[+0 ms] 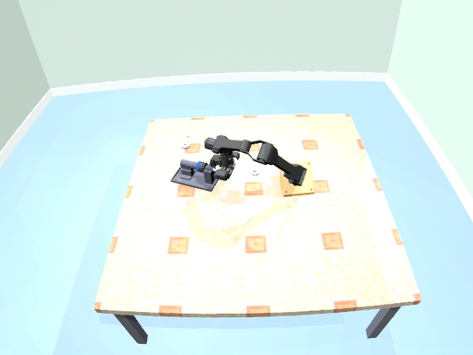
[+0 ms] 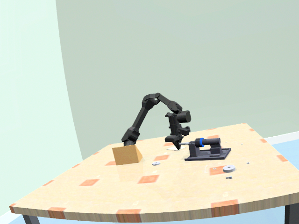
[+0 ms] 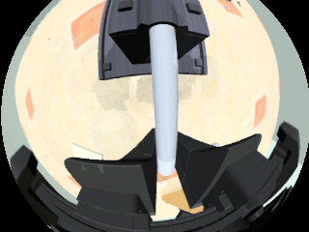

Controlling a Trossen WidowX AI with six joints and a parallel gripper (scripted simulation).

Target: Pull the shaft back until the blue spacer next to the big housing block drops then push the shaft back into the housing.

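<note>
Right now the steel shaft is 70 mm ahead of my gripper tip, 30 mm above it and 20 mm to the right of it. Round my gripper tip: dark spacer: 130 mm ahead, 40 mm to the right, 30 mm above; pale sheet: 200 mm to the left, 50 mm behind, 40 mm below; blue spacer: 140 mm ahead, 50 mm to the right, 30 mm above.
</note>
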